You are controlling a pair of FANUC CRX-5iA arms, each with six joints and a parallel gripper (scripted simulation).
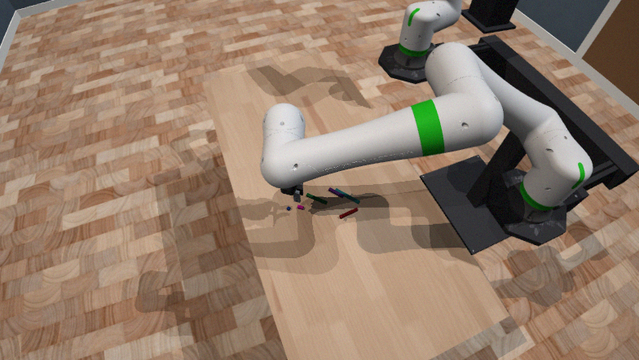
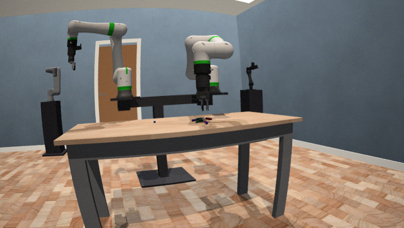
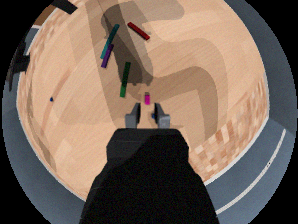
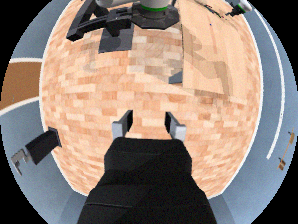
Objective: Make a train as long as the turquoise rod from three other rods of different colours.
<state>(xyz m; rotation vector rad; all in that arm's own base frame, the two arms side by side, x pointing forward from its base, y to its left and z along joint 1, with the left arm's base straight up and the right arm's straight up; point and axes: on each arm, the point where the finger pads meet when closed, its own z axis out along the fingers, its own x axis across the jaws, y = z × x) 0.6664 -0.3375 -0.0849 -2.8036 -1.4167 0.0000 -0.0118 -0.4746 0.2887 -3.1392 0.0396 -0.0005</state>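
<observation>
The magenta rod is 80 mm below my left hand. Round my left hand: green rod (80 mm below, 70 mm behind, 10 mm to the right); then red rod (150 mm behind, 80 mm to the left, 80 mm below); then purple rod (150 mm behind, 80 mm below, 10 mm to the right).
</observation>
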